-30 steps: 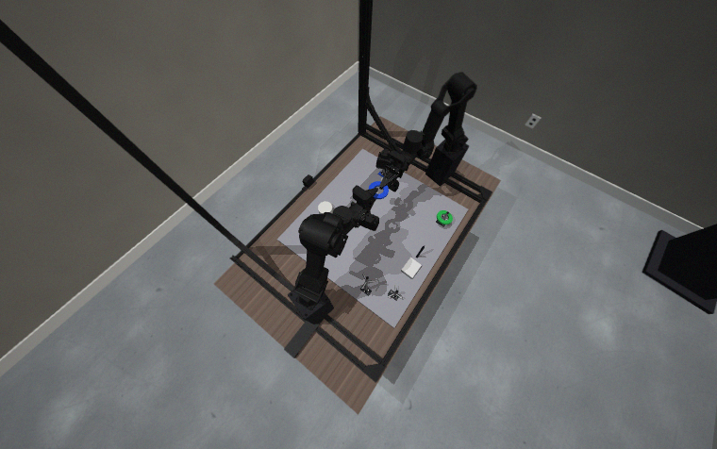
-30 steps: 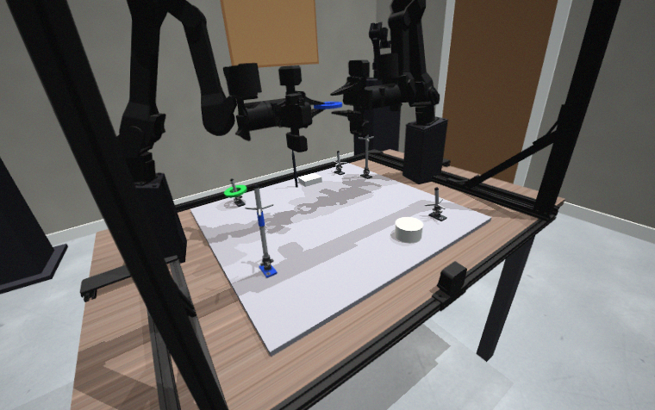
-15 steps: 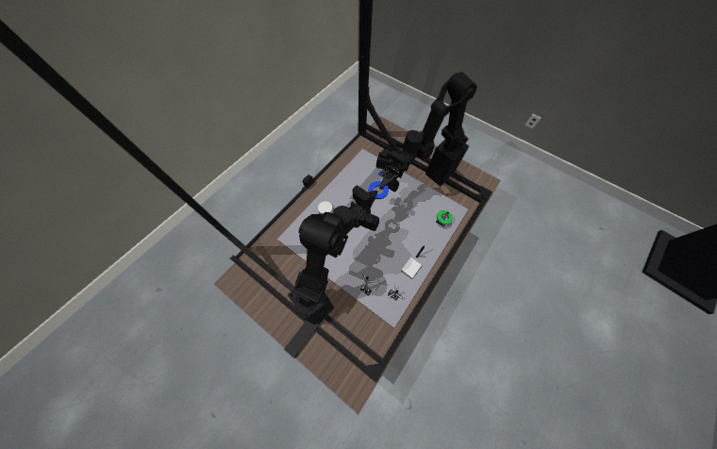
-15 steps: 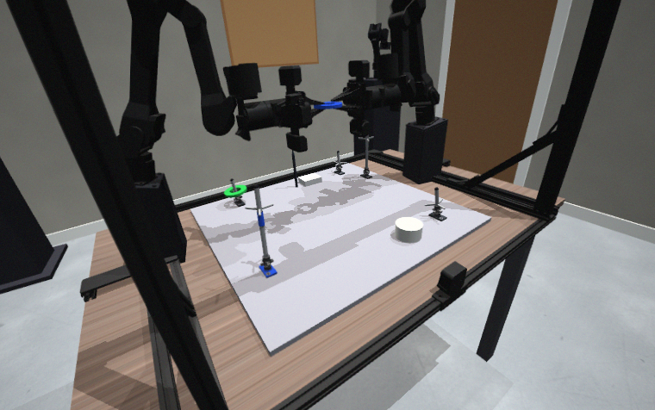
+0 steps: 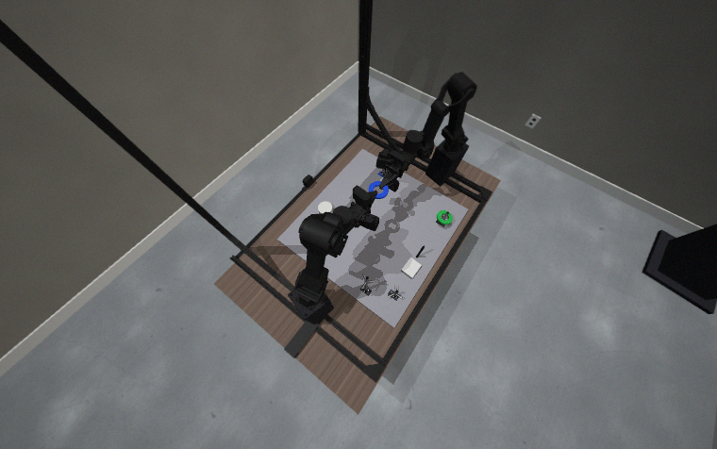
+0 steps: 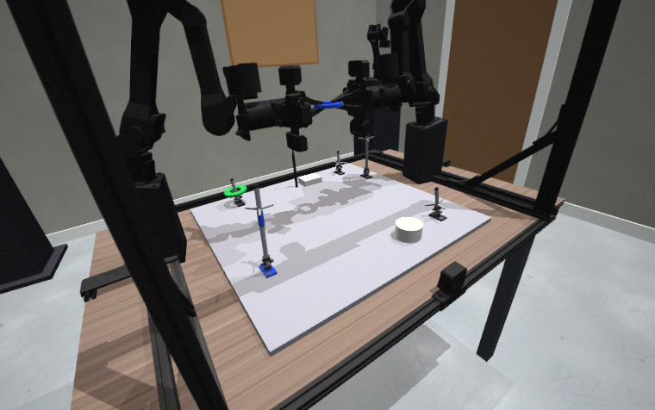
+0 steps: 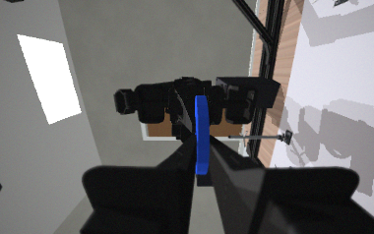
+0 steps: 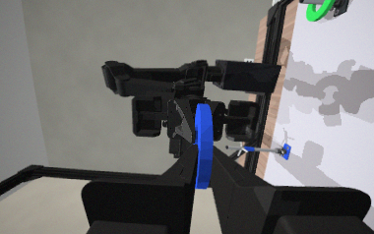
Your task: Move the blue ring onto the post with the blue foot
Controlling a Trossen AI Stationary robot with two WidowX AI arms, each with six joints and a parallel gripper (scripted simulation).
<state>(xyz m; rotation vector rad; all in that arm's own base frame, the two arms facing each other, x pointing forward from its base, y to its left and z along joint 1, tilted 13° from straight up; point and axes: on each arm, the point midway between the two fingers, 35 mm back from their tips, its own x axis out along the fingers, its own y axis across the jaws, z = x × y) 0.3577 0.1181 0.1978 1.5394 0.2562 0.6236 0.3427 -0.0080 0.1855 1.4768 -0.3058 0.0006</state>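
Now: the blue ring 50 mm to the left of my right hand. From my right hand the other things lie so: white block (290 mm below, 240 mm ahead); then short post (250 mm below, 190 mm behind, 170 mm to the right); then black pen (230 mm ahead, 200 mm below, 60 mm to the left).
My left gripper is now 5 cm to the left of the blue ring. The rest, counted from my left hand: white block: 25 cm ahead, 9 cm to the right, 29 cm below; short post: 19 cm behind, 26 cm to the right, 25 cm below; black pen: 24 cm ahead, 3 cm to the right, 20 cm below.
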